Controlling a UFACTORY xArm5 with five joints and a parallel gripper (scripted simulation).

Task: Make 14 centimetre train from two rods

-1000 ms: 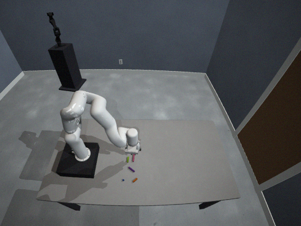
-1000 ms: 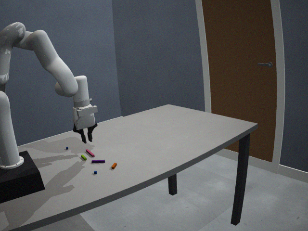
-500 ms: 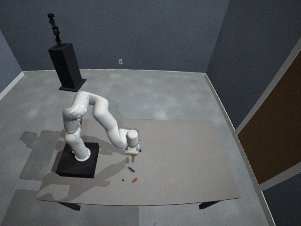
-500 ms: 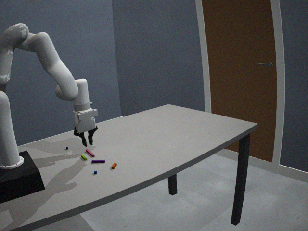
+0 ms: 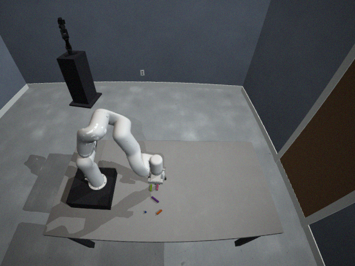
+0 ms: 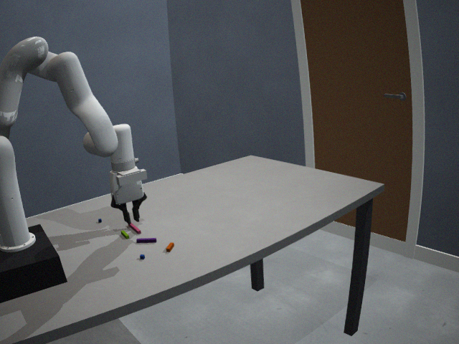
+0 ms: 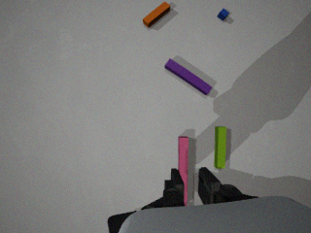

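The pink rod is 4 cm below my hand. From my hand the other things lie so: lime rod: 4 cm to the right, 4 cm below, 4 cm behind; then orange rod: 20 cm to the right, 5 cm ahead, 4 cm below; then purple rod: 12 cm to the right, 4 cm below, 1 cm ahead.
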